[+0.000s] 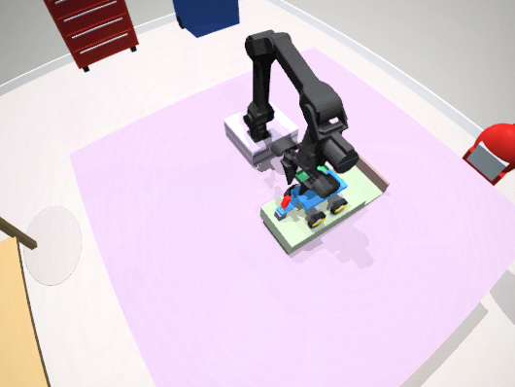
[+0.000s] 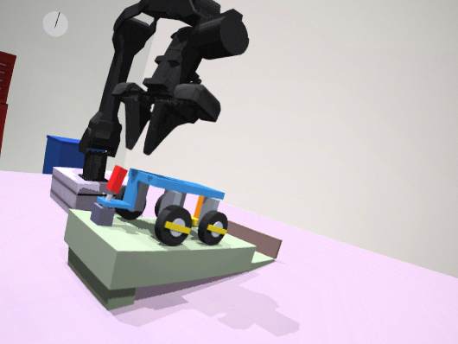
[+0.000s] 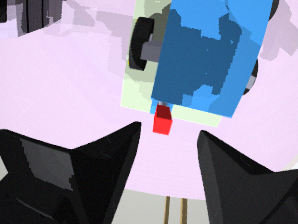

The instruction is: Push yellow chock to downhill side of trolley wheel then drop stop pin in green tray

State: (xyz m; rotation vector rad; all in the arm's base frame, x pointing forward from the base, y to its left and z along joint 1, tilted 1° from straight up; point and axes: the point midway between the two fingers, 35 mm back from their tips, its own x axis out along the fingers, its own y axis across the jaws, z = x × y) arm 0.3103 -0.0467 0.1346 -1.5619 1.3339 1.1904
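My gripper tip is now 60 mm above the red-headed stop pin and 30 mm to the left of it. From my gripper tip the other things lie so: blue trolley 80 mm below, 70 mm to the left, 10 mm ahead; pale green ramp 140 mm below, 80 mm to the left, 10 mm ahead; yellow chock 170 mm to the left, 110 mm below, 50 mm behind.
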